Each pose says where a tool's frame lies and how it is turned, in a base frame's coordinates. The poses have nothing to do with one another.
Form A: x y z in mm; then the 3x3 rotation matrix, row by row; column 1 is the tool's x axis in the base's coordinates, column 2 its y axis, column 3 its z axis. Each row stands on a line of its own.
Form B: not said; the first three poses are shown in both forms.
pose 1, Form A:
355 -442 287
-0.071 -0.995 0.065
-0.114 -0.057 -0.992
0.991 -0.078 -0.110
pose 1, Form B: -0.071 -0.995 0.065 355; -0.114 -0.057 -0.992 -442; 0.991 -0.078 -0.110 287; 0 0 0 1
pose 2, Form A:
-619 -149 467
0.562 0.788 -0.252
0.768 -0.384 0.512
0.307 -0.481 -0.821
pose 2, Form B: 0.562 0.788 -0.252 -619; 0.768 -0.384 0.512 -149; 0.307 -0.481 -0.821 467; 0 0 0 1
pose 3, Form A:
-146 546 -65
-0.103 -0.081 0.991
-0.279 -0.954 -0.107
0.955 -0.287 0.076
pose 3, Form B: -0.103 -0.081 0.991 -146; -0.279 -0.954 -0.107 546; 0.955 -0.287 0.076 -65; 0 0 0 1
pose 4, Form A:
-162 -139 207
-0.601 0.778 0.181
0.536 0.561 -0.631
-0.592 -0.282 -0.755
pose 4, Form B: -0.601 0.778 0.181 -162; 0.536 0.561 -0.631 -139; -0.592 -0.282 -0.755 207; 0 0 0 1
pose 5, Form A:
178 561 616
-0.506 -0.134 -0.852
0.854 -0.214 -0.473
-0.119 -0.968 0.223
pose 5, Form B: -0.506 -0.134 -0.852 178; 0.854 -0.214 -0.473 561; -0.119 -0.968 0.223 616; 0 0 0 1
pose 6, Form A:
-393 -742 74
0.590 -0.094 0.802
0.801 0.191 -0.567
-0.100 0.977 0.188
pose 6, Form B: 0.590 -0.094 0.802 -393; 0.801 0.191 -0.567 -742; -0.100 0.977 0.188 74; 0 0 0 1
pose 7, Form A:
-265 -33 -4
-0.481 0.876 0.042
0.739 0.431 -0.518
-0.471 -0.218 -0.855
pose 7, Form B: -0.481 0.876 0.042 -265; 0.739 0.431 -0.518 -33; -0.471 -0.218 -0.855 -4; 0 0 0 1
